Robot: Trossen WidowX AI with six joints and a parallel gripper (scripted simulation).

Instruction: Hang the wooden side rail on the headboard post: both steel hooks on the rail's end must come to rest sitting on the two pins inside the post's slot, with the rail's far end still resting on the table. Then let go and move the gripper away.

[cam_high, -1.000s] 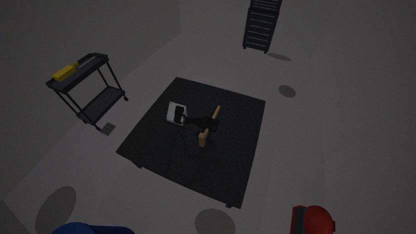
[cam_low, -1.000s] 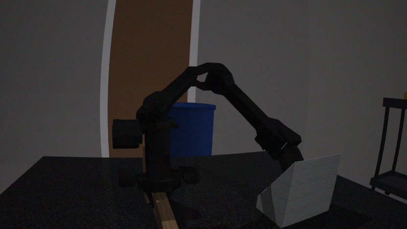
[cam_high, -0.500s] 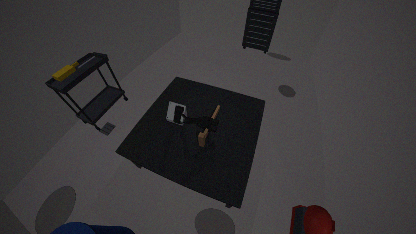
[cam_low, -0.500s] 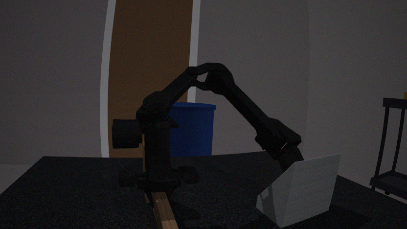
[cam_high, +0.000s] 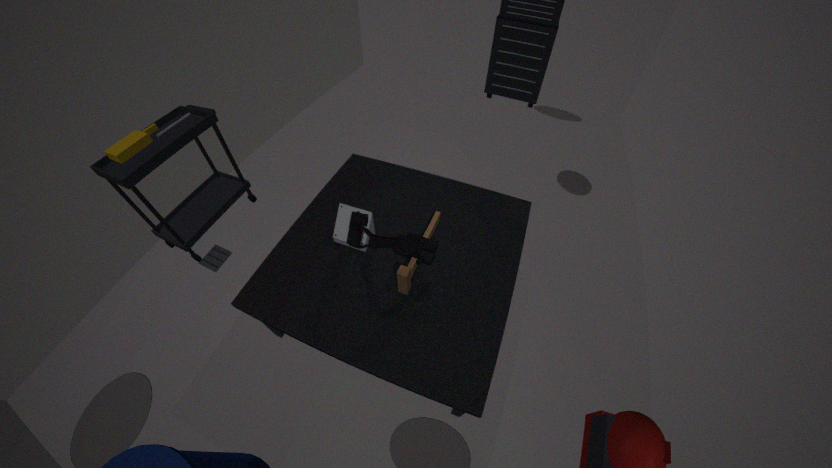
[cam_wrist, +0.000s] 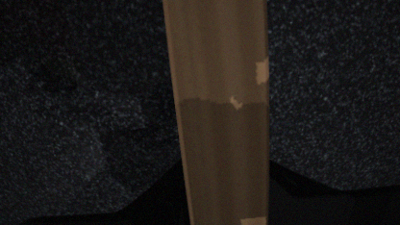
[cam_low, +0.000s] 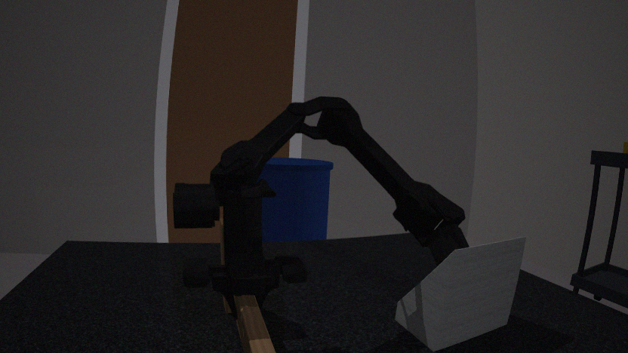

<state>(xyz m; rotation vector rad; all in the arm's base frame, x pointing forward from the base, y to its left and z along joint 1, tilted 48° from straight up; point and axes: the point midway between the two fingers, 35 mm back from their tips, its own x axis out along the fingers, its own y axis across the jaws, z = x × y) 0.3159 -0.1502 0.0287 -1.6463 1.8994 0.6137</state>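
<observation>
My gripper tip is 13 cm to the left of the wooden headboard post, 4 cm below it and 1 cm past it.
</observation>
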